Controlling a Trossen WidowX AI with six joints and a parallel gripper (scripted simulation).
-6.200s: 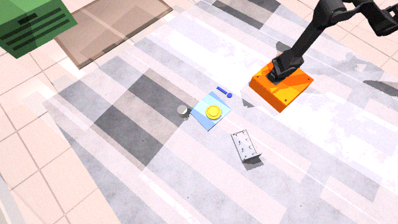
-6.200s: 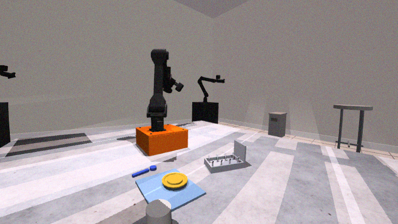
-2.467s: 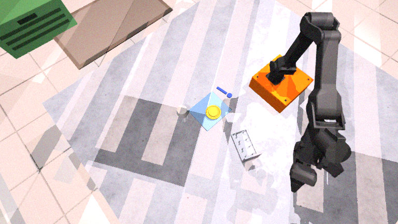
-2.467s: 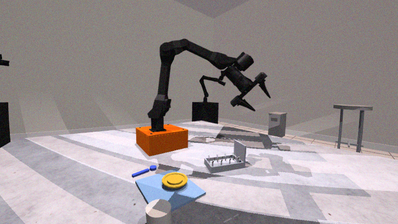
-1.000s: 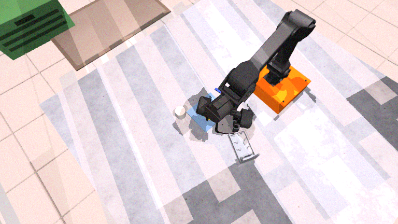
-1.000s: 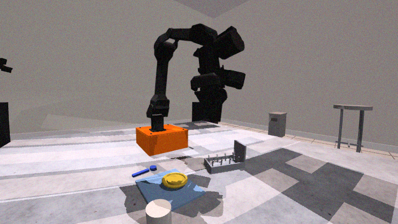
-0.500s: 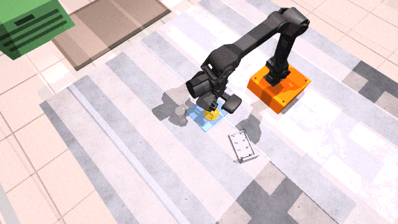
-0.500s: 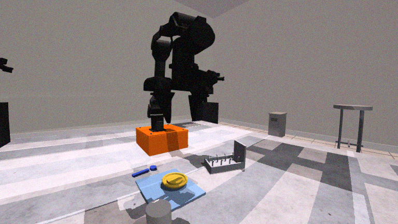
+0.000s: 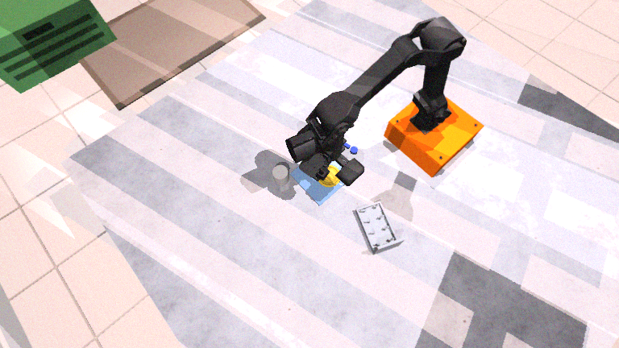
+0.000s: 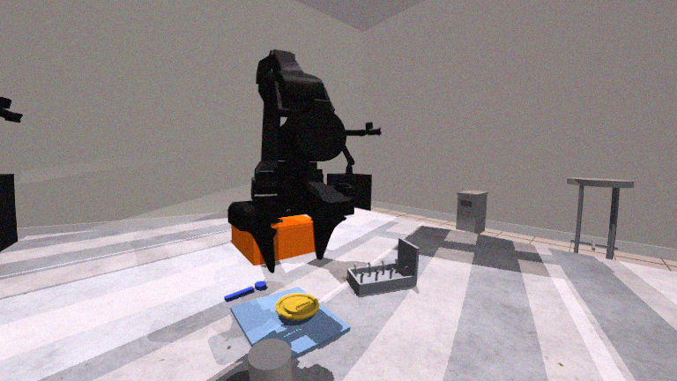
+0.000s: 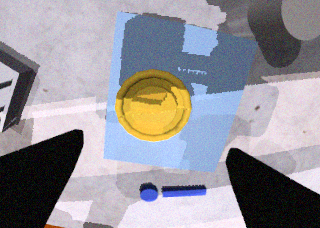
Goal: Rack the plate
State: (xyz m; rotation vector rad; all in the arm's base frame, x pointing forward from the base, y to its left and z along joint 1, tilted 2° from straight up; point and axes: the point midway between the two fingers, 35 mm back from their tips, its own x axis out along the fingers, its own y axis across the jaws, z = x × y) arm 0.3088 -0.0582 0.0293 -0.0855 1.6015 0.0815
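Now: gripper tip 70 mm above the yellow plate. Round my gripper tip: grey dish rack (200 mm to the left, 70 mm below, 10 mm behind); blue spoon (120 mm behind, 90 mm below, 40 mm to the right); white cylinder (110 mm ahead, 80 mm to the right, 60 mm below).
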